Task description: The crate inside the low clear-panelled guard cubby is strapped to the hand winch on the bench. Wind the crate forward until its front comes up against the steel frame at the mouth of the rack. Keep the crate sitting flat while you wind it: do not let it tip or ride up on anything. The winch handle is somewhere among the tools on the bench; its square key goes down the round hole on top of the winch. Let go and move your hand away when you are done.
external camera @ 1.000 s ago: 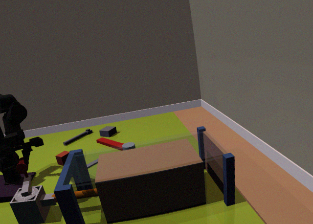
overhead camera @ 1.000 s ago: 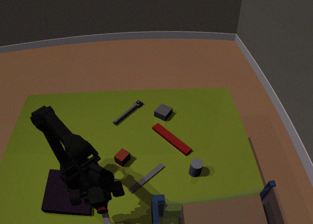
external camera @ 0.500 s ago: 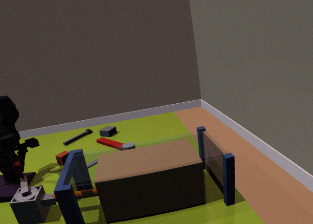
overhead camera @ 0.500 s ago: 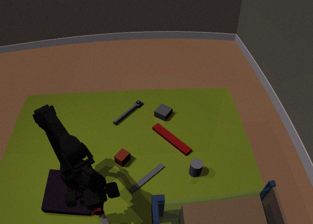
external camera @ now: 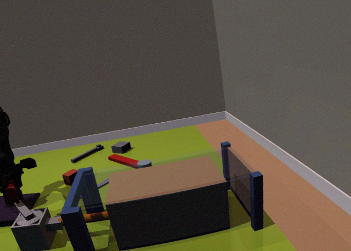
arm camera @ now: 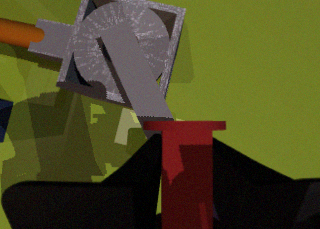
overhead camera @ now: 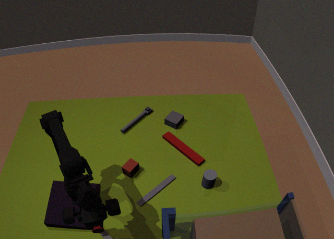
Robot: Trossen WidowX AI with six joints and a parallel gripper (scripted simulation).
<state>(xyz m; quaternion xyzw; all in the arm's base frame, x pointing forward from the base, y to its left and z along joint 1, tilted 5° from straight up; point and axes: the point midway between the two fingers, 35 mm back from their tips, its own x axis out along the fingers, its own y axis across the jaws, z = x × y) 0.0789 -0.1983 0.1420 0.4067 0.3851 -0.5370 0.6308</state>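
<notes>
My gripper tip is now 3 cm above the winch handle, 2 cm to the left of it and 2 cm short of it. Round my gripper tip: red crank grip: 2 cm to the left; blue steel frame: 21 cm ahead, 9 cm to the right, 3 cm below; grey winch: 10 cm below, 7 cm to the right, 4 cm ahead.
</notes>
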